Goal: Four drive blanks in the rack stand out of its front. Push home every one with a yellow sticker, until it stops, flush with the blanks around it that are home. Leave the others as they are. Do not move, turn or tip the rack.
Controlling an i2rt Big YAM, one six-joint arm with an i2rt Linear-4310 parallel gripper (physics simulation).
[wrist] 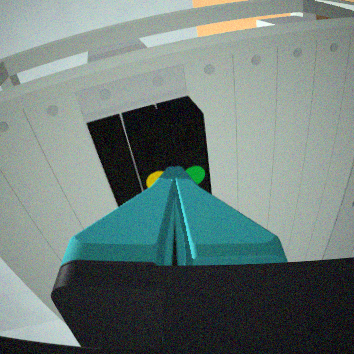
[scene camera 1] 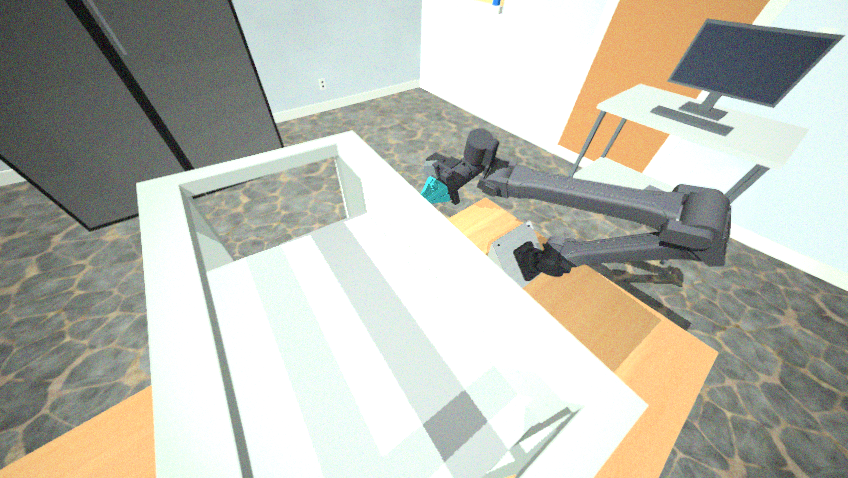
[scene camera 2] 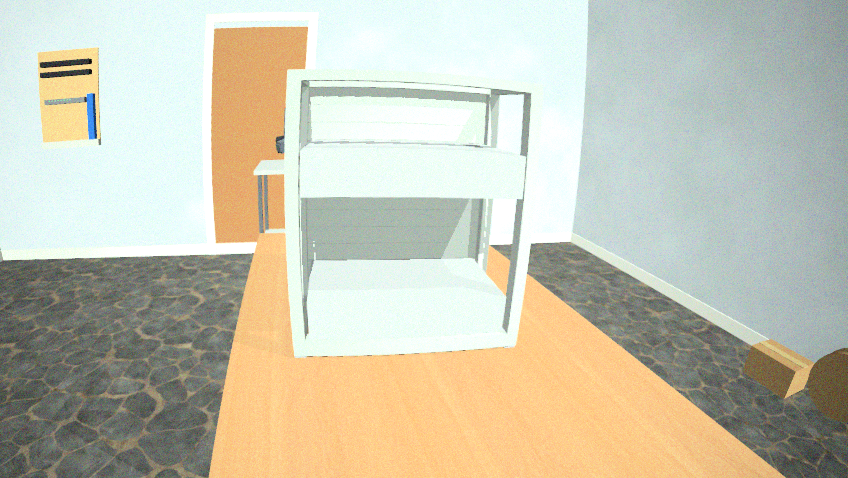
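Observation:
The pale rack point(scene camera 1: 172, 356) point(scene camera 2: 409, 172) point(wrist: 125, 34) stands upright on the table. In the wrist view, pale blanks point(wrist: 255, 125) form a row on both sides of a dark patch. Within it, a thin pale line separates a narrow dark strip point(wrist: 107, 150) from a wider dark area point(wrist: 170, 132). A yellow sticker point(wrist: 155, 179) and a green sticker point(wrist: 196, 174) show on the wider area, left and right of my fingertips. My teal gripper point(scene camera 1: 425, 193) point(wrist: 174, 177) is shut and empty, its tips overlapping the stickers' inner edges. Contact and how far blanks stand out are unclear. The gripper does not show in scene camera 2.
The wooden table point(scene camera 1: 671, 368) point(scene camera 2: 415, 415) carries the rack and the arm's base plate point(scene camera 1: 510, 252). The arm point(scene camera 1: 593, 198) reaches along the rack's far side in scene camera 1. A desk with a monitor point(scene camera 1: 754, 62) stands behind; a dark cabinet point(scene camera 1: 178, 77) stands at the left.

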